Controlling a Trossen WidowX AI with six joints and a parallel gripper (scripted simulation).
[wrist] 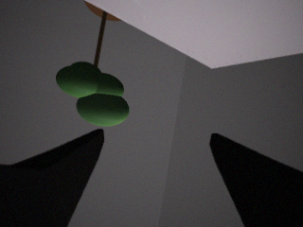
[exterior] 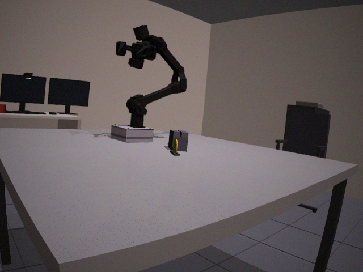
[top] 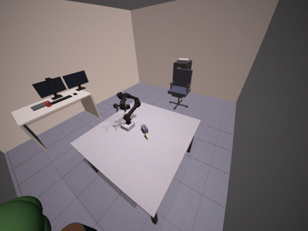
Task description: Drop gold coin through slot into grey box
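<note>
Now: the gold coin 240 mm ahead of my gripper tip, 100 mm to the left of it and 350 mm below it.
</note>
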